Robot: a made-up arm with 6 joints. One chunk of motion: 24 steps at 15 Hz.
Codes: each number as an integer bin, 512 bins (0 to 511) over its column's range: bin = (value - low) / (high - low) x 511, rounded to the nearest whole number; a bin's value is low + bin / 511 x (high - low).
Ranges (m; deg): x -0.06..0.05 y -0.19..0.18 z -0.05..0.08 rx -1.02..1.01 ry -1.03..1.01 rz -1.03..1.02
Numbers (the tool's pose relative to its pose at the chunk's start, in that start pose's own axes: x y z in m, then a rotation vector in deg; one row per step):
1: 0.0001 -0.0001 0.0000 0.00 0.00 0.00
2: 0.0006 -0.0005 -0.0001 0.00 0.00 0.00
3: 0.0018 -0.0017 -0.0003 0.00 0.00 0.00
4: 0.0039 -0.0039 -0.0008 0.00 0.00 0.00
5: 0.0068 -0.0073 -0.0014 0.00 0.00 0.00
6: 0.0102 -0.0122 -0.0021 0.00 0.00 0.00
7: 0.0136 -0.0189 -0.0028 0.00 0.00 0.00
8: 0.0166 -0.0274 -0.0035 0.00 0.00 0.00
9: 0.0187 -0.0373 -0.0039 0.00 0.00 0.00
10: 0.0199 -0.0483 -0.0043 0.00 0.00 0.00
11: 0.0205 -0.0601 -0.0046 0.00 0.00 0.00
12: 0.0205 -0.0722 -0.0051 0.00 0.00 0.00
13: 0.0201 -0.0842 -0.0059 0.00 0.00 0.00
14: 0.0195 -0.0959 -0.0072 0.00 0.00 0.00
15: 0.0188 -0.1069 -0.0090 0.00 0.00 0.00
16: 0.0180 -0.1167 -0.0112 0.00 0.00 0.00
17: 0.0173 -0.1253 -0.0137 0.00 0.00 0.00
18: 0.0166 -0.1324 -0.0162 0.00 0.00 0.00
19: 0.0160 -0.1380 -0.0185 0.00 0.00 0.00
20: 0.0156 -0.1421 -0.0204 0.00 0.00 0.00
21: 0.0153 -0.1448 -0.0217 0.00 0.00 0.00
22: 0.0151 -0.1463 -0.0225 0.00 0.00 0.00
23: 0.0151 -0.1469 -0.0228 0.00 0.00 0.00
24: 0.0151 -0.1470 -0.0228 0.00 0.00 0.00
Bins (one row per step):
1: 279 262 197 257 258 257
2: 282 262 196 257 258 257
3: 287 260 195 257 258 257
4: 297 257 193 257 258 257
5: 310 252 191 257 258 257
6: 326 246 188 257 258 257
7: 342 236 186 257 258 257
8: 356 225 183 257 258 257
9: 366 211 181 257 258 257
10: 371 196 180 257 258 257
11: 374 179 178 257 258 257
12: 374 163 176 257 258 257
13: 372 146 173 257 258 257
14: 369 130 168 257 258 257
15: 366 115 161 257 258 257
16: 362 101 153 257 258 257
17: 359 89 143 257 258 257
18: 356 80 133 257 258 257
19: 353 72 124 257 258 257
20: 351 66 116 257 258 257
21: 350 62 111 257 258 257
22: 349 60 108 257 258 257
23: 349 60 107 257 258 257
24: 349 59 107 257 258 257

